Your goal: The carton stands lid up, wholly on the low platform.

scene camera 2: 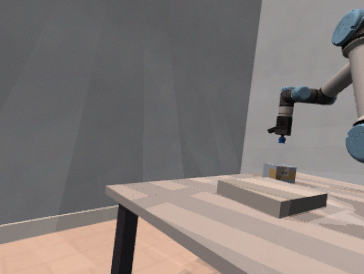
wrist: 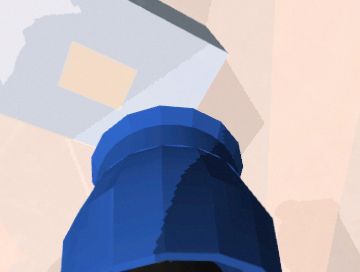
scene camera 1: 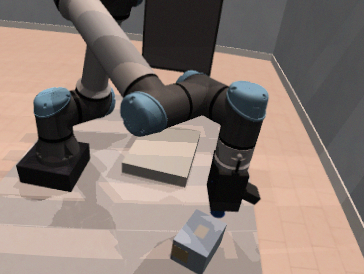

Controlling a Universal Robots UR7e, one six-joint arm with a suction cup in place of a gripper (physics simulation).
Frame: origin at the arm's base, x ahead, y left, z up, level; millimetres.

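Seen in the pictures: end effector, tool point: [scene camera 2: 281, 143] [wrist: 168, 174] [scene camera 1: 217, 212]; arm's base, origin of the base link: [scene camera 1: 58, 153].
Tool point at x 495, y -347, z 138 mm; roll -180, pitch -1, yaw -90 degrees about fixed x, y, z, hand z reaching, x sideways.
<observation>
Pixels of each thing's top centre, then the offset from my tool point to it. Level surfaces: height alone.
- carton, middle of its top: [wrist: 98, 79] [scene camera 1: 201, 231] [scene camera 2: 280, 165] dx -16, dy +40, dz -123 mm
- low platform, middle of its top: [scene camera 1: 165, 145] [scene camera 2: 272, 186] dx -118, dy +488, dz -164 mm
- table, its level: dz -212 mm
The carton [scene camera 1: 200, 245] [scene camera 2: 273, 172] [wrist: 35, 100] is a pale blue-grey box on the table, beyond the platform in scene camera 2. Its upward face bears a small beige square; an orange-brown patch shows on one side. I cannot tell whether that upward face is the lid. The low platform [scene camera 1: 162, 152] [scene camera 2: 250, 198] is a flat beige-grey slab, apart from the carton, with nothing on it. My gripper's blue suction cup [scene camera 1: 218, 214] [scene camera 2: 282, 141] [wrist: 167, 117] is open and holds nothing. It hangs above the carton with a gap, near one end, and hides part of that edge in the wrist view.
The arm's dark base block [scene camera 1: 52, 167] stands on the table [scene camera 1: 45, 247] [scene camera 2: 200, 212] to the left of the platform in scene camera 1. The arm reaches over the table behind the platform there. A dark upright panel [scene camera 1: 182, 35] stands at the back.
</observation>
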